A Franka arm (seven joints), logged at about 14 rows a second.
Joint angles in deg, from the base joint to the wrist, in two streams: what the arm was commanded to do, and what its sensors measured. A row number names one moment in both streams.
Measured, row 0:
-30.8, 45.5, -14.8, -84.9, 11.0, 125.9, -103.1
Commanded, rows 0 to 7:
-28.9, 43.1, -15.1, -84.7, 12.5, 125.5, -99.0
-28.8, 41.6, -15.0, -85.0, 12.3, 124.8, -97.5
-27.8, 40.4, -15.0, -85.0, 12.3, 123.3, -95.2
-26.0, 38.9, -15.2, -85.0, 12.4, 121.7, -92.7
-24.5, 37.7, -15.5, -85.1, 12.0, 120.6, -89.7
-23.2, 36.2, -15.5, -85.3, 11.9, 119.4, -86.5
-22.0, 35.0, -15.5, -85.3, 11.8, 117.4, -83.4
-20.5, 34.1, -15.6, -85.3, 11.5, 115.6, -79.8
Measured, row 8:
-23.2, 37.2, -14.8, -83.9, 11.1, 118.8, -85.1
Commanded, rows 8 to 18:
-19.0, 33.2, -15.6, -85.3, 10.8, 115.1, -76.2
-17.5, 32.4, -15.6, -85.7, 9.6, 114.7, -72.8
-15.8, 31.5, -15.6, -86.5, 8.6, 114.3, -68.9
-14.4, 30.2, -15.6, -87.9, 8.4, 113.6, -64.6
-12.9, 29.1, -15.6, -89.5, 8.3, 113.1, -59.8
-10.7, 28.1, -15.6, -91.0, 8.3, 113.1, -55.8
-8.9, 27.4, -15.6, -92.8, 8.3, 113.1, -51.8
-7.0, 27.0, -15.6, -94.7, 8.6, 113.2, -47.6
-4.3, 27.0, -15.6, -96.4, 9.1, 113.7, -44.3
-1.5, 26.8, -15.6, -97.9, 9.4, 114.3, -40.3
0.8, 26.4, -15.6, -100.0, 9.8, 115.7, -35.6
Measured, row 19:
-4.0, 29.2, -14.8, -94.1, 9.4, 113.4, -42.8
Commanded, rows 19 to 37:
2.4, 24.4, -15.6, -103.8, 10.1, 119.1, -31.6
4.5, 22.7, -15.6, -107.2, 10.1, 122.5, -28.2
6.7, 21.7, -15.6, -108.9, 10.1, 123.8, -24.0
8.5, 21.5, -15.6, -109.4, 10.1, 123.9, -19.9
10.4, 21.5, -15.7, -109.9, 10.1, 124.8, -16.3
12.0, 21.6, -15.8, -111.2, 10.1, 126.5, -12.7
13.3, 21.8, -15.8, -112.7, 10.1, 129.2, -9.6
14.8, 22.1, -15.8, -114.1, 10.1, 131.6, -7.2
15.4, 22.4, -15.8, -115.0, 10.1, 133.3, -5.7
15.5, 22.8, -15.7, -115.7, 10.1, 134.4, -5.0
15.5, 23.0, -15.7, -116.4, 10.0, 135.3, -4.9
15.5, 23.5, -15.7, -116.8, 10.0, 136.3, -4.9
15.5, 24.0, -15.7, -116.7, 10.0, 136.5, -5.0
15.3, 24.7, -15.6, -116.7, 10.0, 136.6, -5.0
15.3, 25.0, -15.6, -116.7, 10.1, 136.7, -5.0
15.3, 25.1, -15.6, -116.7, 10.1, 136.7, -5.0
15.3, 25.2, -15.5, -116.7, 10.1, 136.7, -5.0
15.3, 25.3, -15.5, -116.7, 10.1, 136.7, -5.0
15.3, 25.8, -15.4, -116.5, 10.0, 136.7, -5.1
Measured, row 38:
15.0, 25.7, -15.3, -116.2, 9.5, 135.8, -5.5
